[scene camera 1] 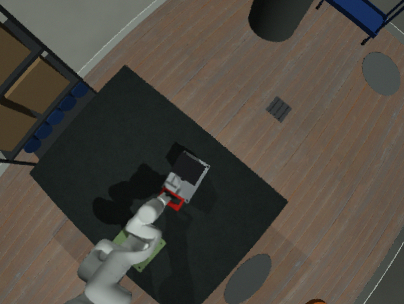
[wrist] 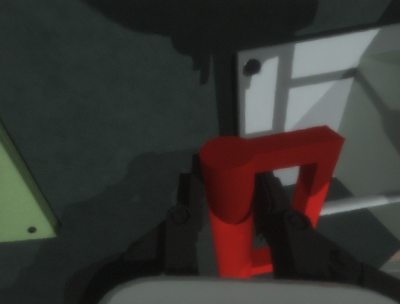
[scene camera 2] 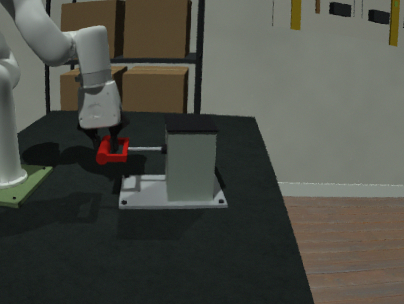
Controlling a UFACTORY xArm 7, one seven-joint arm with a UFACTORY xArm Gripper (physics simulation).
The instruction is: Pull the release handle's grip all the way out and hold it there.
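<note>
The release handle's red grip [scene camera 1: 178,206] [scene camera 2: 103,152] [wrist: 230,195] is a round bar with a rectangular loop. A thin light rod [scene camera 2: 146,148] [wrist: 360,204] joins it to the pale housing [scene camera 2: 191,167] with its dark top. A length of rod shows between grip and housing. The housing stands on a light base plate [scene camera 2: 172,204] [wrist: 259,107]. My gripper [scene camera 2: 105,146] [wrist: 226,171] points down and is shut on the grip's round bar, one finger outside and one inside the loop. The grip is above the table, out past the base plate's near edge. In scene camera 1 the arm hides the fingers.
The device and the arm's green mounting plate [scene camera 1: 141,265] [scene camera 2: 30,189] [wrist: 22,210] are on a dark table top [scene camera 1: 240,200] [scene camera 2: 250,250]. A shelf rack [scene camera 2: 199,85] with cardboard boxes [scene camera 2: 156,90] stands behind. A dark round bin [scene camera 1: 277,20] stands on the wooden floor.
</note>
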